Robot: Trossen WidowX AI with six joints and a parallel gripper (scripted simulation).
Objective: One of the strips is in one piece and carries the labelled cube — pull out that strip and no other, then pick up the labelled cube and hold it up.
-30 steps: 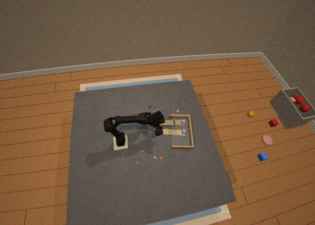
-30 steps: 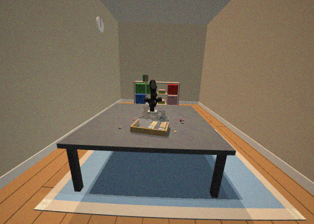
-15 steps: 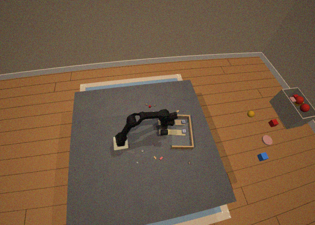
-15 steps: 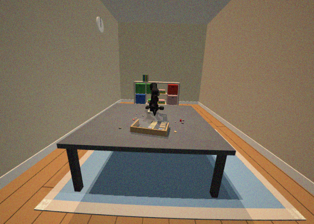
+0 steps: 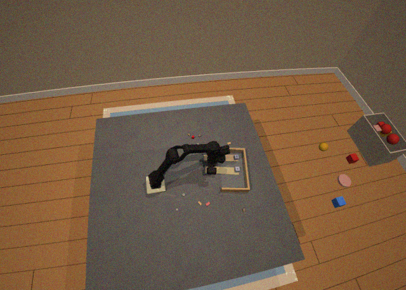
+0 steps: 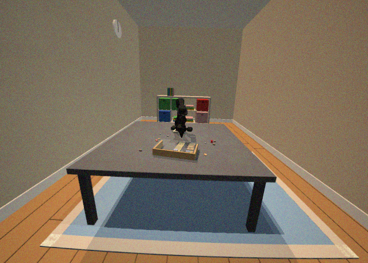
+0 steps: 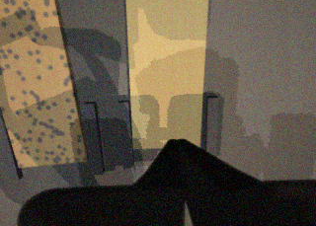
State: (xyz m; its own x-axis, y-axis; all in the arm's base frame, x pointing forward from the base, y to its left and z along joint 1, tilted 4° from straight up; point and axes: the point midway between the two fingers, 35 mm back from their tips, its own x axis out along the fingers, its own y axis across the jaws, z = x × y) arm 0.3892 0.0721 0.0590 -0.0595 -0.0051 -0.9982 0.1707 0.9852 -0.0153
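Right now the strip is 90 mm ahead of my gripper tip, 20 mm to the right of it and 60 mm below it.
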